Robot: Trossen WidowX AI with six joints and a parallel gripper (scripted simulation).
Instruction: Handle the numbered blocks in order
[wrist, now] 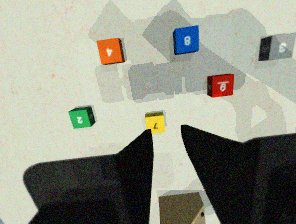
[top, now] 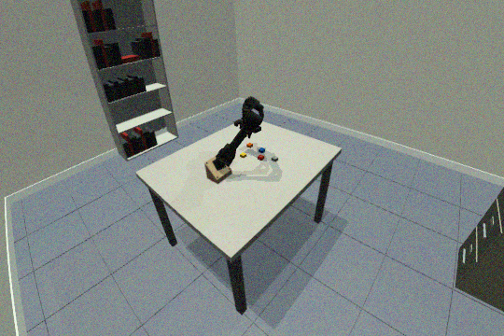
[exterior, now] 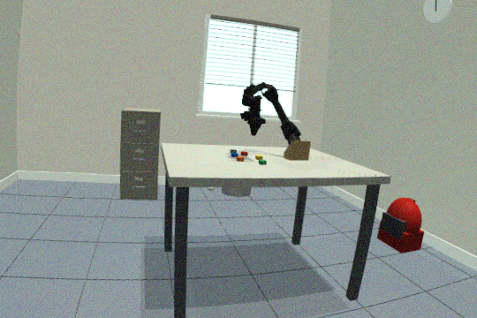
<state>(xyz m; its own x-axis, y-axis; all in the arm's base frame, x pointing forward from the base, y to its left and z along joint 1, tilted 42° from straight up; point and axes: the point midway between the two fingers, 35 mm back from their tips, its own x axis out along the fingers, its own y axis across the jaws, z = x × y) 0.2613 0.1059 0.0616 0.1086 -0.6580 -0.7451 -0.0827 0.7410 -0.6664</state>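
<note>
Now: gripper tip 9 cm short of the blue block, 4 cm to the left of it and 12 cm above it. Also, from my gripper tip: yellow block 4 cm behind, 1 cm to the left, 12 cm below; then red block 2 cm ahead, 10 cm to the right, 12 cm below; then orange block 8 cm ahead, 7 cm to the left, 12 cm below.
</note>
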